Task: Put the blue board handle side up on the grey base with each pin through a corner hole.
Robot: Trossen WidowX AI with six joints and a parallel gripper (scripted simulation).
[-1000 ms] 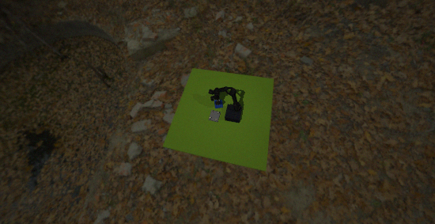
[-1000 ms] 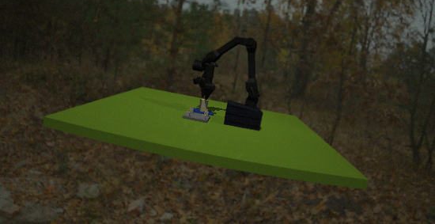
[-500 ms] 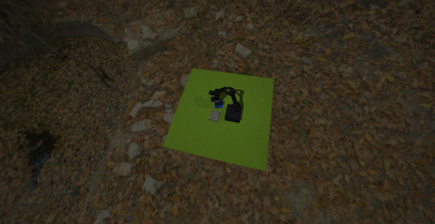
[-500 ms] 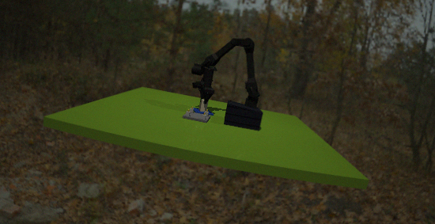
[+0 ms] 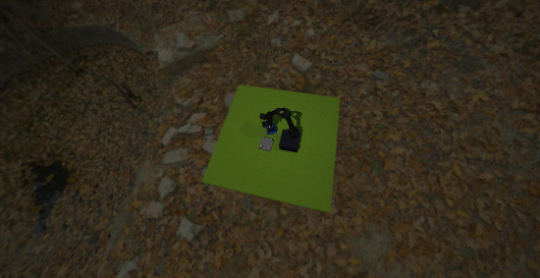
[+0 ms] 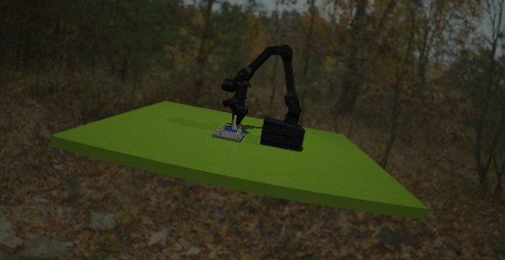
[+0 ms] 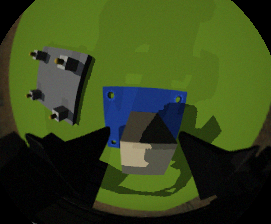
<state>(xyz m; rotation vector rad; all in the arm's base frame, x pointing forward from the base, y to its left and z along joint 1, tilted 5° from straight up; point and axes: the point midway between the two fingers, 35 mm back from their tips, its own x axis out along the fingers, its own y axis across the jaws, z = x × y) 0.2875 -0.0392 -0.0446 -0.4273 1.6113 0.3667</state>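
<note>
The flat blue board lies 10 mm below my gripper tip. Round my gripper tip: grey base: 190 mm to the left, 30 mm below, 30 mm behind.
</note>
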